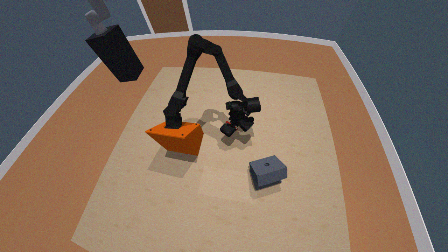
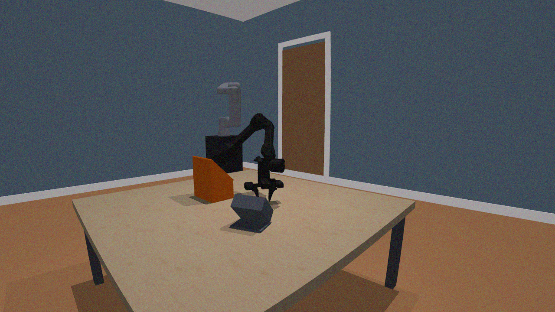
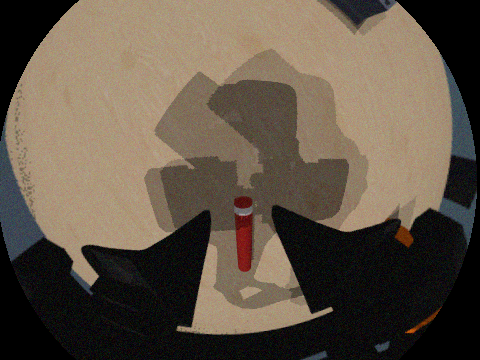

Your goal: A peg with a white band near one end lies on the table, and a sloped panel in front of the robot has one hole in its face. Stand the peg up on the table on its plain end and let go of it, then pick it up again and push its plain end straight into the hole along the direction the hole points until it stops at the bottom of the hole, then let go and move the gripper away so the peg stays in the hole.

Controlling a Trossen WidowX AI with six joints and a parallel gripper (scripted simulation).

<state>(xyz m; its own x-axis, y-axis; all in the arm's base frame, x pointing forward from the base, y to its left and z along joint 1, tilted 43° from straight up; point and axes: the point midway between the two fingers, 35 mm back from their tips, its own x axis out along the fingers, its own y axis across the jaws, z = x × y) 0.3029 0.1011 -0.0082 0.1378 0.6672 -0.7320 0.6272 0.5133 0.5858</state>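
My gripper tip is now 10 mm to the right of the red peg and 10 mm past it. From my gripper tip the other things lie so: grey sloped panel (240 mm to the right, 130 mm ahead, 60 mm above).
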